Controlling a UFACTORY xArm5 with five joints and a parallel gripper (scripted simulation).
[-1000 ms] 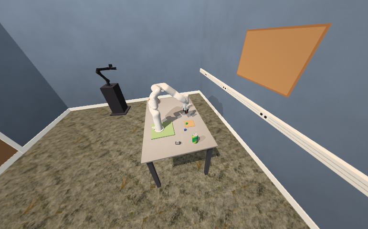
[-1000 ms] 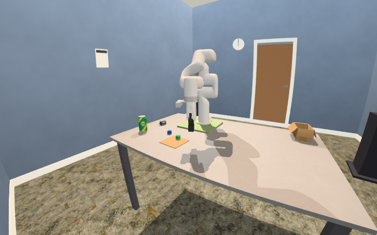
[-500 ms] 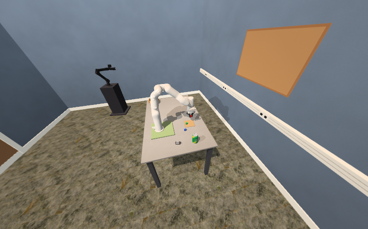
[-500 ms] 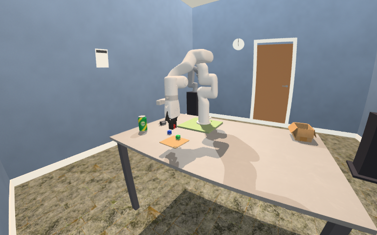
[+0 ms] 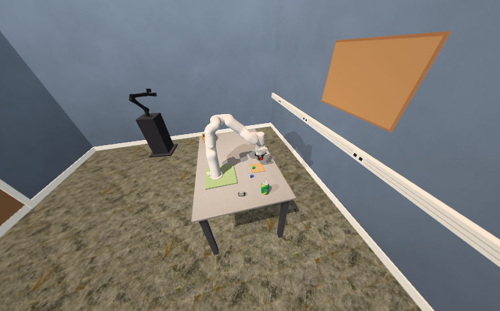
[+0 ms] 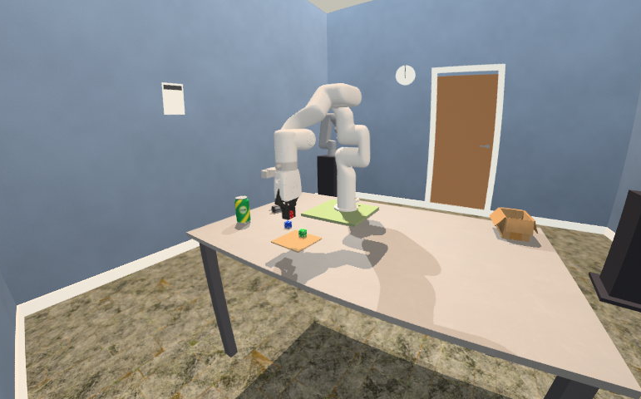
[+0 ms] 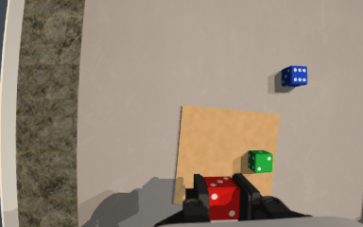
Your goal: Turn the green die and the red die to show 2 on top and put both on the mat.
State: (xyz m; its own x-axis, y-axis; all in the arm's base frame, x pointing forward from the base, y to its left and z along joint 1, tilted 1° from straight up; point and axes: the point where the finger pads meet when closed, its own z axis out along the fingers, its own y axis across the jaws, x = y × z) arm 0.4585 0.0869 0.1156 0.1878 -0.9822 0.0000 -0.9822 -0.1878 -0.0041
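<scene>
The mat lies 120 mm below my hand, 40 mm behind it and 10 mm to the right of it. Also, from my hand: blue die (140 mm to the right, 110 mm below, 110 mm behind); green die (110 mm below, 80 mm behind, 10 mm to the right); red die (10 mm below).
</scene>
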